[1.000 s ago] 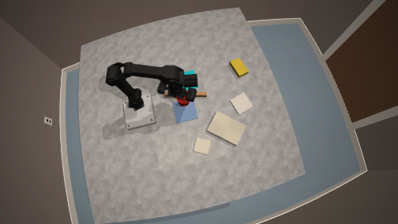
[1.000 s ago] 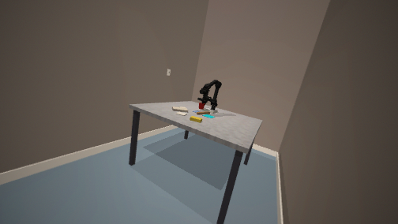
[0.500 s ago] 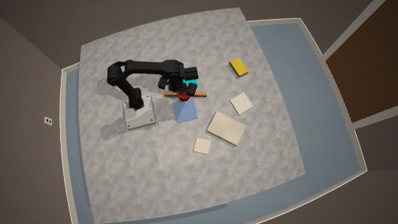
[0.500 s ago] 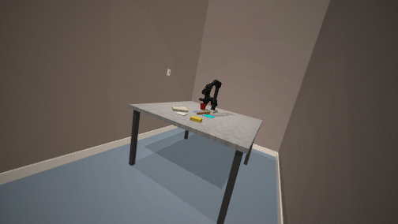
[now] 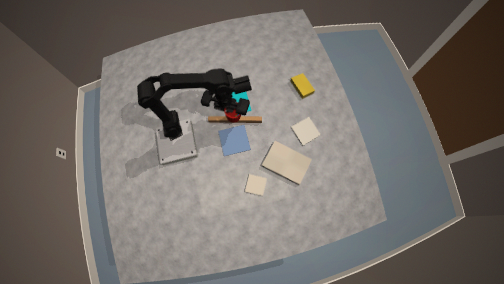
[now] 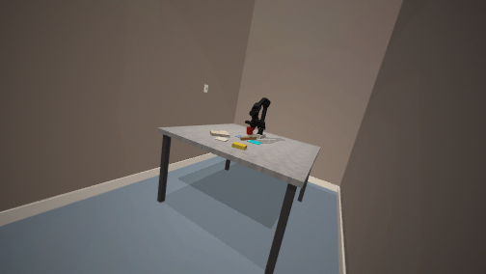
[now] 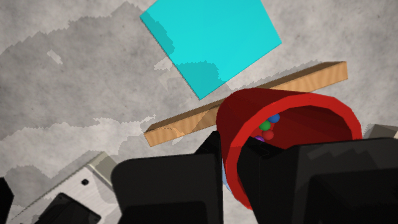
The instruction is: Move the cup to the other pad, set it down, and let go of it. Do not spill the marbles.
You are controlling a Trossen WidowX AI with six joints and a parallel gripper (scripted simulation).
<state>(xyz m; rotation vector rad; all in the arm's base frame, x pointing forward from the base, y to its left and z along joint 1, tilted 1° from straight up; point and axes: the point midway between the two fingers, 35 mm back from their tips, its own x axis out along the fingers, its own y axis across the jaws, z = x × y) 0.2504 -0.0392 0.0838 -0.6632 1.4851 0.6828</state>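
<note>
The teal pad lies 6 cm ahead of my gripper tip, 6 cm to the left of it and 10 cm below it. Round my gripper tip: red cup 2 cm ahead, 2 cm to the right; light blue pad 2 cm behind, 10 cm to the right, 10 cm below; wooden bar 2 cm ahead, 2 cm to the right, 9 cm below.
</note>
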